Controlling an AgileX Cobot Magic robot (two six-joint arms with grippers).
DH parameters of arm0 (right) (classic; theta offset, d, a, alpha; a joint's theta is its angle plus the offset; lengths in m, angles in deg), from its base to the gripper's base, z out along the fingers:
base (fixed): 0 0 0 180
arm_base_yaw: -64.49 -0.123 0 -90
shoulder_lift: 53.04 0 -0.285 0
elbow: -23.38 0 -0.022 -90
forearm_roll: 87.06 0.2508 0 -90
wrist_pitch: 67.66 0 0.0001 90
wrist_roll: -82.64 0.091 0 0
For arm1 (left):
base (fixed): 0 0 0 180
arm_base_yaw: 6.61 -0.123 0 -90
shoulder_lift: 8.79 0 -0.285 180
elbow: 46.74 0 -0.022 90
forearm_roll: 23.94 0.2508 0 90
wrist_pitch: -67.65 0 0.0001 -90
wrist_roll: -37.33 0.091 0 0
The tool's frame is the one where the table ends.
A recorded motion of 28 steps. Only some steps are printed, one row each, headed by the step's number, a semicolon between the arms.
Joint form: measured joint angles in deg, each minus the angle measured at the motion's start. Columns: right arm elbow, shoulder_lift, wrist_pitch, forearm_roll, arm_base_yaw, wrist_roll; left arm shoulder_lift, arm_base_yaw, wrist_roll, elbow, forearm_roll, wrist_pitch.
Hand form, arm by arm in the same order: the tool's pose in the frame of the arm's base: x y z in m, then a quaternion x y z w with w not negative. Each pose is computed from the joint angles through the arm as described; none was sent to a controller.
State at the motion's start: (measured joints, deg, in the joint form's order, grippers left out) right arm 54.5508 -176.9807 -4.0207 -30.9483 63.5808 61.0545; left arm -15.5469 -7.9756 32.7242 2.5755 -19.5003 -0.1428
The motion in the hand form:
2: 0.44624 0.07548 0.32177 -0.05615 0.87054 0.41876 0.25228; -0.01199 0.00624 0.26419 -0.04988 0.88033 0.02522 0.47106
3: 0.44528 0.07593 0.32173 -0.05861 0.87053 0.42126 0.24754; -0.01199 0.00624 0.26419 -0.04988 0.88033 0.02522 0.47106
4: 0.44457 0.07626 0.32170 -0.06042 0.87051 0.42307 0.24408; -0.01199 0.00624 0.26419 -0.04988 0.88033 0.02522 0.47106
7: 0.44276 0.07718 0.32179 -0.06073 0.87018 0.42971 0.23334; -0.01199 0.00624 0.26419 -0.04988 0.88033 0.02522 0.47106
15: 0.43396 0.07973 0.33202 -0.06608 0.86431 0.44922 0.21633; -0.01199 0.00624 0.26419 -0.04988 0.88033 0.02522 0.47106
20: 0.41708 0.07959 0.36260 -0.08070 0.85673 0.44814 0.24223; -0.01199 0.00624 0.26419 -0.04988 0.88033 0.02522 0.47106
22: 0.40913 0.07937 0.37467 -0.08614 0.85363 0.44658 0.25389; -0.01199 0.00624 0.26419 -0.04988 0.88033 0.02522 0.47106
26: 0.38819 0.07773 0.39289 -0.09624 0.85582 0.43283 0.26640; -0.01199 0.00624 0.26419 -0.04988 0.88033 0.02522 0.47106
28: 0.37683 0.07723 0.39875 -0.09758 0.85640 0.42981 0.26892; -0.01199 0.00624 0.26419 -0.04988 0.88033 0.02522 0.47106
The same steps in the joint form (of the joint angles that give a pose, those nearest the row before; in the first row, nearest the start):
2: 0.00 0.00 0.96 0.14 0.00 0.00; 0.00 0.00 0.00 0.00 0.00 0.00
3: 0.00 0.00 1.63 0.27 0.00 0.00; 0.00 0.00 0.00 0.00 0.00 0.00
4: 0.00 0.00 2.11 0.36 0.00 0.00; 0.00 0.00 0.00 0.00 0.00 0.00
7: 0.00 0.00 3.35 0.72 0.00 0.53; 0.00 0.00 0.00 0.00 0.00 0.00
15: 0.00 1.19 6.42 2.21 0.00 1.70; 0.00 0.00 0.00 0.00 0.00 0.00
20: 0.00 5.33 6.87 2.11 0.00 2.19; 0.00 0.00 0.00 0.00 0.00 0.00
22: -0.25 7.19 6.85 2.01 0.00 2.30; 0.00 0.00 0.00 0.00 0.00 0.00
26: -2.53 11.74 7.19 0.22 0.00 2.70; 0.00 0.00 0.00 0.00 0.00 0.00
28: -4.57 14.19 7.19 -0.16 0.00 2.80; 0.00 0.00 0.00 0.00 0.00 0.00

